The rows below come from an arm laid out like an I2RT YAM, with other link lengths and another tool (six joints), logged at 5 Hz.
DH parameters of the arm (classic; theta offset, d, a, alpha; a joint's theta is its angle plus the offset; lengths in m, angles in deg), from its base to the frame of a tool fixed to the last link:
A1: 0 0.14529 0.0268 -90
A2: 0 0 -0.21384 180
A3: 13.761 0 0.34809 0
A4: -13.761 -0.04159 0.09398 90
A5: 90 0 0 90
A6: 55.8 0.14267 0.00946 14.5
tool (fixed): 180 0.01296 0 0
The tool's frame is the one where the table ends.
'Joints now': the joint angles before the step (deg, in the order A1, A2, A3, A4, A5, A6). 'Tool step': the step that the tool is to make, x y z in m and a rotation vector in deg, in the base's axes. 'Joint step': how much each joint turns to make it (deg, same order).
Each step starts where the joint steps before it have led.
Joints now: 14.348, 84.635, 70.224, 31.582, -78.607, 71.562
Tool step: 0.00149, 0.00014, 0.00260, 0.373, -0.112, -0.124
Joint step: -0.022, 0.527, 0.350, 1.784, 0.200, 1.435
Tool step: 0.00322, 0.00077, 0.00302, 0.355, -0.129, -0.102
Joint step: 0.001, 1.035, 0.956, 1.548, 0.201, 1.282
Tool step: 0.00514, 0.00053, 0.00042, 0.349, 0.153, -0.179
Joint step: -0.083, 1.470, 0.969, 1.941, 0.224, 1.535
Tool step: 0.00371, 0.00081, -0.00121, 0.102, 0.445, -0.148
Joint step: -0.005, 0.962, 0.626, 0.584, 0.210, 0.669
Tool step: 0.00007, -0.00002, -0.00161, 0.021, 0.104, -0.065
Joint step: 0.000, -0.018, -0.292, 0.263, 0.077, 0.086
